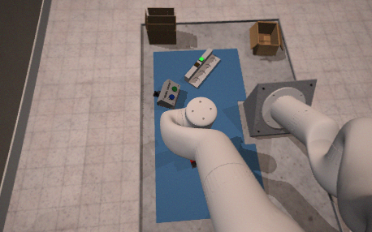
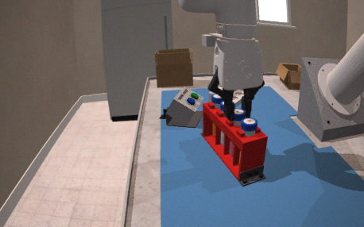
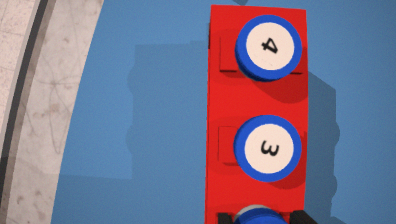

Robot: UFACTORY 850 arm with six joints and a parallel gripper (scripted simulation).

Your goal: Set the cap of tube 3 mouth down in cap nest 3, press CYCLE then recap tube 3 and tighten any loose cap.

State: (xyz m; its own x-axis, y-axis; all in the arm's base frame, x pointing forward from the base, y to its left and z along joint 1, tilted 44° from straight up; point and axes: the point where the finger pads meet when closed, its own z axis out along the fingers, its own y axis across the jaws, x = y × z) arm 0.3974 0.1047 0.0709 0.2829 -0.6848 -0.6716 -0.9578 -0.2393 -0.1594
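The blue cap is 50 mm to the right of my hand, 10 mm below it and 10 mm ahead of it. From my hand the other things lie so: blue key: 220 mm to the right, 90 mm ahead, 60 mm below; then grey key housing: 240 mm to the right, 100 mm ahead, 70 mm below; then cap marked 4: 100 mm to the right, 30 mm ahead, 10 mm below.
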